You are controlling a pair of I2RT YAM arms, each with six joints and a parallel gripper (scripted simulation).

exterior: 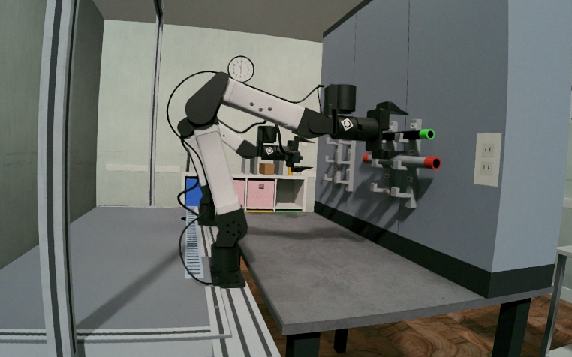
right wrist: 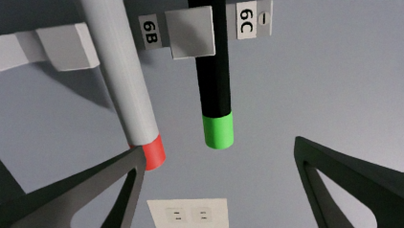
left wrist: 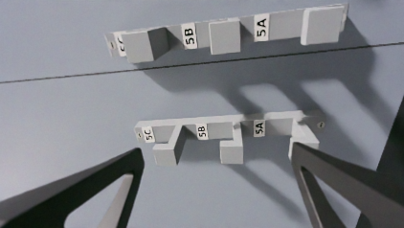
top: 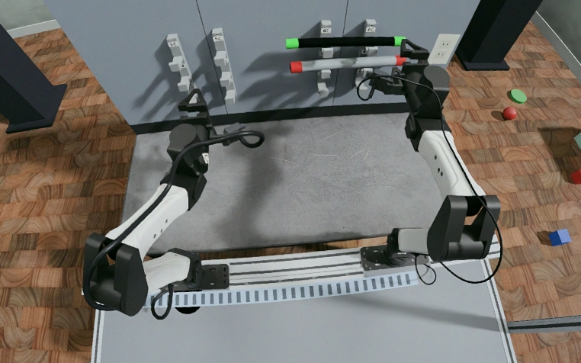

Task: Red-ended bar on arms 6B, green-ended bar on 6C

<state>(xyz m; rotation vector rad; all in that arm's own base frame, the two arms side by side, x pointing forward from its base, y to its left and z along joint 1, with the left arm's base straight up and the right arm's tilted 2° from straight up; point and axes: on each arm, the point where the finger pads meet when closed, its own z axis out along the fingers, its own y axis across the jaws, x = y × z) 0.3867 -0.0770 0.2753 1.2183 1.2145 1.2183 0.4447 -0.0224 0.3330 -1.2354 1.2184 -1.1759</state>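
Now: the red-ended bar 11 cm to the left of my right hand, 7 cm below it and 6 cm ahead of it. Round my right hand: outlet plate (19 cm to the right, 9 cm ahead, 6 cm below); rack strip (19 cm to the left, 8 cm below, 6 cm ahead); green-ended bar (13 cm to the left, 7 cm ahead).
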